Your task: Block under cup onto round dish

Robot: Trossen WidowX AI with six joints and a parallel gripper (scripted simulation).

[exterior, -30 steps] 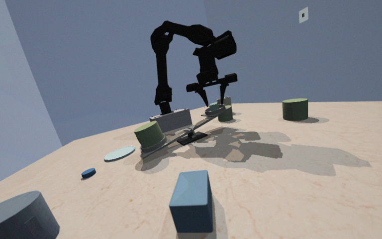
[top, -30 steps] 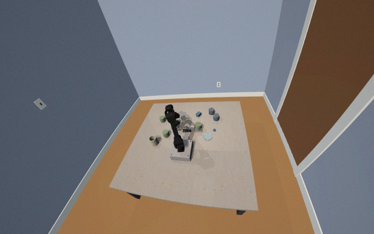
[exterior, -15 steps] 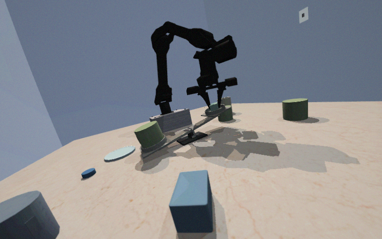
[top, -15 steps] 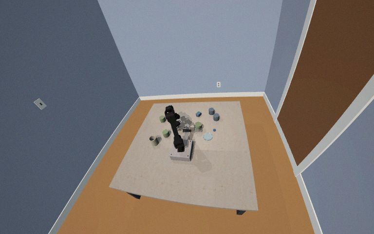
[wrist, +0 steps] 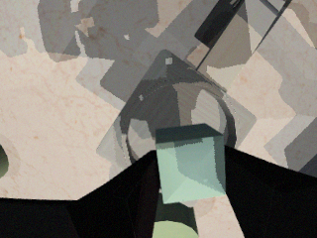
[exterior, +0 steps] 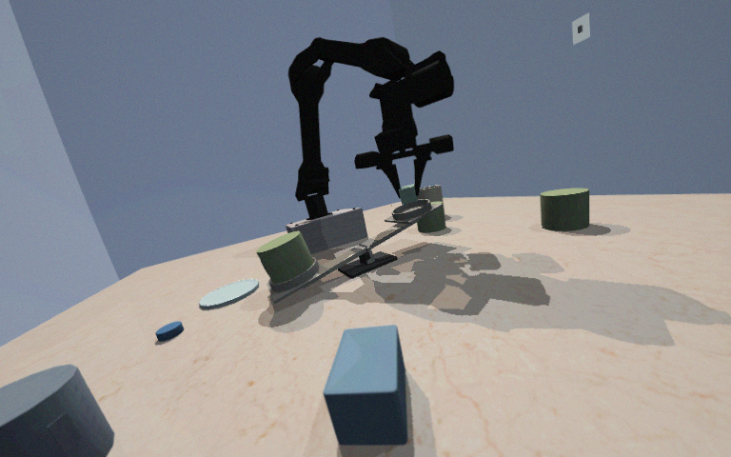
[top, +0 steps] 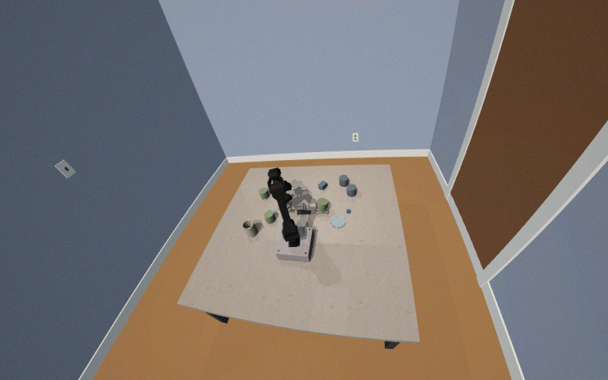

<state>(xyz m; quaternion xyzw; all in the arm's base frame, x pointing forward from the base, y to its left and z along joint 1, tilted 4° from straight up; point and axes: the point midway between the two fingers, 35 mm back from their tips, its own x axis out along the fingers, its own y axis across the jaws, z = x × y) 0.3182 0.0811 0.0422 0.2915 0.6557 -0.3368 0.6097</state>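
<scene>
Now: the pale blue round dish 35 cm to the right of my gripper tip, 14 cm behind it and 10 cm below it. From my gripper tip the other things lie so: balance (12 cm to the right, 7 cm below, 1 cm behind); then pale green block (1 cm above); then beige cup (24 cm to the left, 16 cm behind, 6 cm below).
</scene>
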